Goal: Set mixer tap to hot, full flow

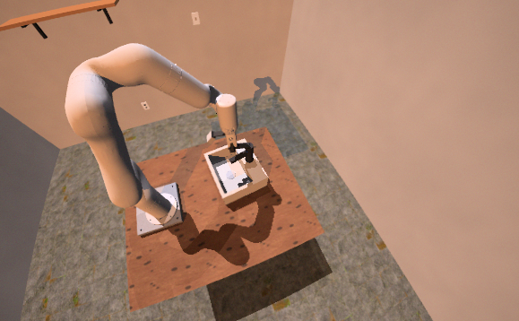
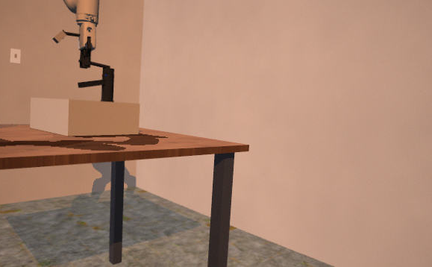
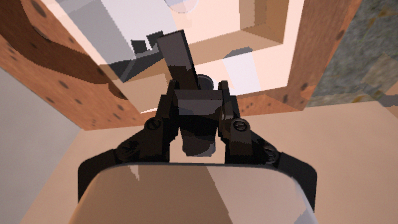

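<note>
Right now my hand is 40 mm short of the lever. Round my hand: sink basin (240 mm below, 30 mm to the right, 20 mm behind).
</note>
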